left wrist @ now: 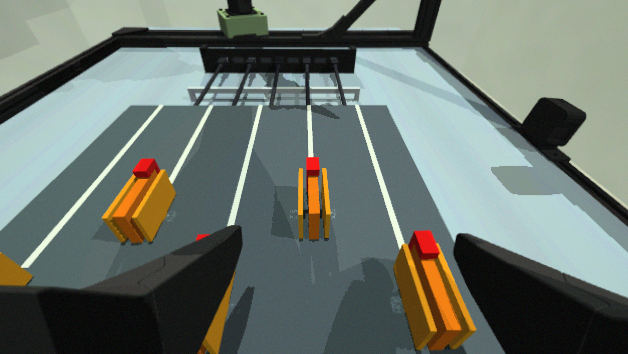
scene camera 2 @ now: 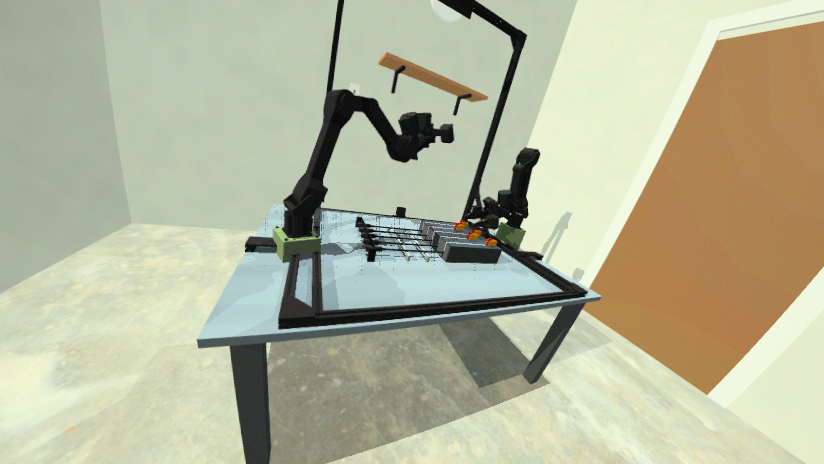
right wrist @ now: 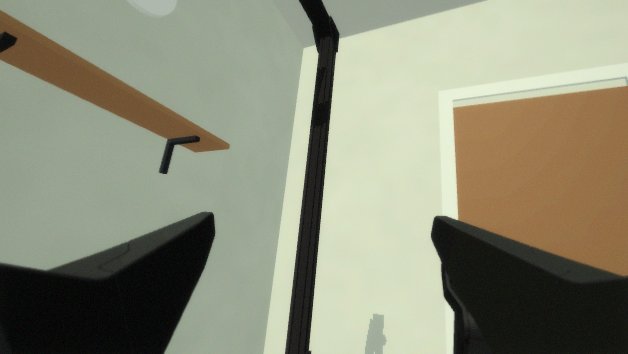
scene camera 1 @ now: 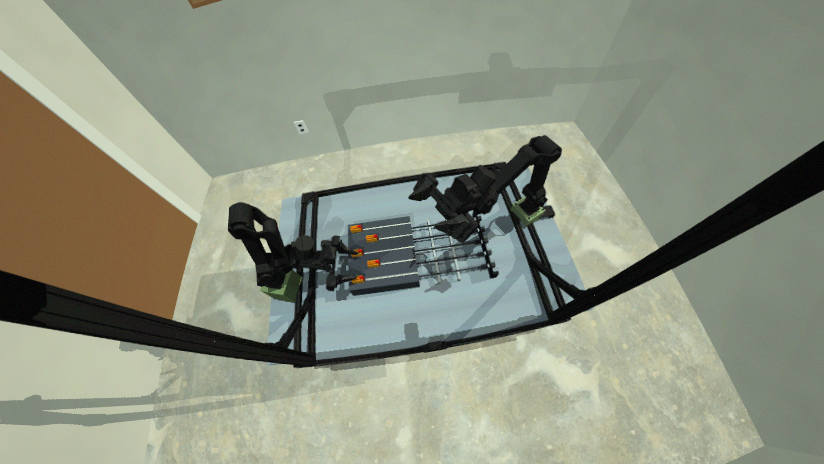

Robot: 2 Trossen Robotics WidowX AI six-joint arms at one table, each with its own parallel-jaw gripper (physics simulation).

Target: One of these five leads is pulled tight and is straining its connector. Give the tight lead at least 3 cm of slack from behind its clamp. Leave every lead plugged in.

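Frame: origin at the left arm's base, x ahead, y left, z up, level; centimetres.
Seen in the pictures: left gripper, fingertip midpoint: (left wrist: 346, 239) (scene camera 2: 468, 221) (scene camera 1: 357, 265); right gripper, fingertip midpoint: (scene camera 2: 442, 124) (right wrist: 325, 224) (scene camera 1: 421, 211); left arm's base at its link origin: (scene camera 2: 513, 226) (scene camera 1: 275, 279); right arm's base at its link origin: (left wrist: 241, 12) (scene camera 2: 297, 232) (scene camera 1: 529, 207).
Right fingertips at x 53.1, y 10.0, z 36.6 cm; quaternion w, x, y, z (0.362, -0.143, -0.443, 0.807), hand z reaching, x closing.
Pixels of each thing's top centre, then the offset from my right fingertips to it. "spot": a spot on its surface instead.
- dark grey block at its top centre: (left wrist: 240, 185) (scene camera 1: 380, 251) (scene camera 2: 459, 233) dx -17.6, dy +7.9, dz -40.9 cm
- middle clamp at a spot on its surface: (left wrist: 220, 315) spot: dx -26.6, dy +4.6, dz -39.9 cm
Five black leads (left wrist: 307, 87) run from the black connector strip (scene camera 1: 483, 242) (left wrist: 210, 61) to the dark grey block (scene camera 1: 385, 284) (scene camera 2: 469, 254) (left wrist: 410, 167), where white lines continue towards orange clamps with red tops. Clamps show in scene camera 1, such as the far one (scene camera 1: 356, 228) and the near one (scene camera 1: 358, 278) (left wrist: 434, 295). I cannot tell which lead is tight. My left gripper (scene camera 1: 355, 266) (left wrist: 346, 239) is open over the block's clamp end. Its left-hand finger partly hides the middle clamp (left wrist: 220, 315); the near clamp shows between the fingers. My right gripper (scene camera 1: 424, 212) (right wrist: 325, 224) is open and raised, empty.
Light crossbars (scene camera 1: 455, 262) (left wrist: 352, 94) stand under the leads between strip and block. A black frame (scene camera 1: 403, 352) (scene camera 2: 426, 310) borders the table. A small black box (left wrist: 552, 122) sits on the frame. The right forearm reaches above the far part of the table.
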